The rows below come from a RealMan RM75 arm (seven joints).
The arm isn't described. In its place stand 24 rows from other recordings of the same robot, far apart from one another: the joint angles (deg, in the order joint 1, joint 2, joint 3, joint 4, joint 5, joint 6, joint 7), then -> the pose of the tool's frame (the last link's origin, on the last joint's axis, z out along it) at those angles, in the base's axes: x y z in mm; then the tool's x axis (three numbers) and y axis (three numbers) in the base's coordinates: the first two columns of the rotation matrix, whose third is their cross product.
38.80, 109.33, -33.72, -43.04, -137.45, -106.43, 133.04 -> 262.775 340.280 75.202 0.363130 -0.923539 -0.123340 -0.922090 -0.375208 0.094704
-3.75, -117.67, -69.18, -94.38, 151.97, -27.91, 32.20 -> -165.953 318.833 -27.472 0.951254 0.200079 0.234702 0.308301 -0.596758 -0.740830
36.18, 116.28, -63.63, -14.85, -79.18, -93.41, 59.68 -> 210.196 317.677 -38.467 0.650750 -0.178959 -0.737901 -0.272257 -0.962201 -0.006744
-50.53, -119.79, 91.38, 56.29, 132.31, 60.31, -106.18 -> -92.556 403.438 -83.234 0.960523 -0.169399 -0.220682 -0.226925 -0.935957 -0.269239
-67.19, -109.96, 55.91, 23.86, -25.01, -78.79, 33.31 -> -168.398 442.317 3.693 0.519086 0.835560 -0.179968 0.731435 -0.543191 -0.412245
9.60, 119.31, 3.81, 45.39, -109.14, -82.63, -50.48 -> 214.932 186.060 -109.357 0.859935 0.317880 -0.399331 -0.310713 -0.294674 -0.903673
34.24, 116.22, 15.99, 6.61, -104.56, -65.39, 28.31 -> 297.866 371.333 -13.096 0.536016 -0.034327 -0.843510 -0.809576 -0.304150 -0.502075
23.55, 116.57, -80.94, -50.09, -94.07, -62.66, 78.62 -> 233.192 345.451 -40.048 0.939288 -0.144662 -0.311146 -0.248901 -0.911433 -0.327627
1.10, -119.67, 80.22, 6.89, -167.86, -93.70, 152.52 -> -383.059 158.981 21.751 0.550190 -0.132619 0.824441 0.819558 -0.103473 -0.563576
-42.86, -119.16, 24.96, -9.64, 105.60, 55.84, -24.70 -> -252.965 330.459 -127.204 0.895029 0.139166 0.423739 0.336585 -0.834111 -0.437000
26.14, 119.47, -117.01, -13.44, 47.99, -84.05, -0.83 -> 287.932 339.550 42.903 0.666657 0.445167 -0.597825 -0.683434 0.044986 -0.728625
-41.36, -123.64, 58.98, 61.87, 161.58, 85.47, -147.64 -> -222.514 376.627 -1.826 0.519160 0.850130 -0.088042 0.721973 -0.491349 -0.487166
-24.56, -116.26, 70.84, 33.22, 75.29, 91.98, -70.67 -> -223.247 300.659 -15.653 0.653885 0.212961 0.726004 0.317666 -0.948169 -0.007981
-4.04, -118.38, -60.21, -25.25, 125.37, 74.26, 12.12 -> -381.834 238.823 36.150 0.800926 -0.103096 0.589821 0.586944 0.329942 -0.739348
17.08, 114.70, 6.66, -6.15, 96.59, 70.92, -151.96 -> 428.212 266.819 80.530 0.648140 0.006876 -0.761490 -0.754480 0.141462 -0.640897
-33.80, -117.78, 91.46, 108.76, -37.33, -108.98, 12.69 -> -87.058 283.500 20.555 0.788228 0.557994 -0.259499 0.446108 -0.808587 -0.383633
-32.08, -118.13, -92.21, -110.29, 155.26, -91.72, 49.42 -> -81.565 334.840 50.641 0.932371 0.043846 -0.358834 -0.166730 -0.828582 -0.534465
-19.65, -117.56, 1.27, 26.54, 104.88, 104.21, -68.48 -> -330.581 262.342 80.443 0.376939 0.042303 0.925272 0.740175 -0.614302 -0.273448
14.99, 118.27, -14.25, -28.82, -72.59, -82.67, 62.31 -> 377.006 275.282 130.633 0.418968 0.185277 -0.888897 -0.873379 -0.185521 -0.450323
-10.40, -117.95, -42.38, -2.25, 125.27, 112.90, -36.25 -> -334.522 199.327 60.411 0.287045 -0.463326 0.838412 0.839599 -0.299681 -0.453061
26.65, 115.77, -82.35, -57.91, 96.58, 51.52, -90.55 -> 173.129 392.646 -3.936 0.837672 -0.141971 -0.527399 -0.404646 -0.809876 -0.424691
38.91, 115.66, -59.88, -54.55, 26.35, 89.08, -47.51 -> 264.159 363.512 25.365 0.594775 -0.771790 0.224907 -0.673565 -0.631164 -0.384632
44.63, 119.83, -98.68, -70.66, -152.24, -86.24, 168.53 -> 137.290 350.465 -61.661 0.649907 -0.677983 0.343453 -0.482944 -0.717341 -0.502182
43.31, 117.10, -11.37, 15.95, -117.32, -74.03, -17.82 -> 194.627 314.054 -112.271 0.731746 0.599499 -0.324267 0.254544 -0.681706 -0.685918
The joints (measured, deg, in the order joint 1, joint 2, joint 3, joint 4, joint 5, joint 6, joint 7), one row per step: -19.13, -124.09, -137.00, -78.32, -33.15, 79.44, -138.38; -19.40, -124.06, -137.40, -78.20, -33.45, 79.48, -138.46; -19.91, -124.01, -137.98, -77.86, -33.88, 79.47, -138.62; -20.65, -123.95, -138.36, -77.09, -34.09, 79.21, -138.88; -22.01, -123.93, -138.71, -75.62, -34.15, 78.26, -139.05; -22.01, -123.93, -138.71, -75.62, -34.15, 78.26, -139.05; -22.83, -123.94, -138.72, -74.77, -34.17, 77.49, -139.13; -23.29, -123.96, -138.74, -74.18, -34.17, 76.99, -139.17; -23.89, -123.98, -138.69, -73.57, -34.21, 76.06, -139.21; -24.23, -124.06, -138.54, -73.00, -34.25, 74.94, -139.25; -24.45, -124.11, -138.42, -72.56, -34.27, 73.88, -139.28; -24.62, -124.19, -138.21, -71.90, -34.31, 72.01, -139.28; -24.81, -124.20, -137.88, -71.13, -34.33, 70.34, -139.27; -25.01, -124.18, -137.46, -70.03, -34.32, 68.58, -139.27
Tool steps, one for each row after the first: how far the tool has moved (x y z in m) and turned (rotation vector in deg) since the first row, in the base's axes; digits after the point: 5 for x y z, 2 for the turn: 0.00089, 0.00120, 0.00076, 0.34, -0.45, -0.06; 0.00239, 0.00351, 0.00141, 0.80, -1.20, -0.14; 0.00402, 0.00699, 0.00036, 1.04, -1.90, -0.16; 0.00705, 0.01407, -0.00263, 1.34, -2.58, -0.48; 0.00705, 0.01407, -0.00263, 1.34, -2.58, -0.48; 0.00943, 0.01884, -0.00473, 1.54, -2.82, -0.82; 0.01046, 0.02143, -0.00632, 1.64, -2.99, -0.95; 0.01229, 0.02561, -0.00750, 2.08, -3.02, -1.29; 0.01294, 0.02878, -0.00894, 2.62, -2.97, -1.46; 0.01303, 0.03134, -0.00965, 3.21, -2.83, -1.56; 0.01213, 0.03480, -0.01035, 4.32, -2.48, -1.63; 0.01130, 0.03797, -0.01164, 5.11, -2.14, -1.70; 0.00976, 0.04092, -0.01414, 5.70, -1.84, -1.63
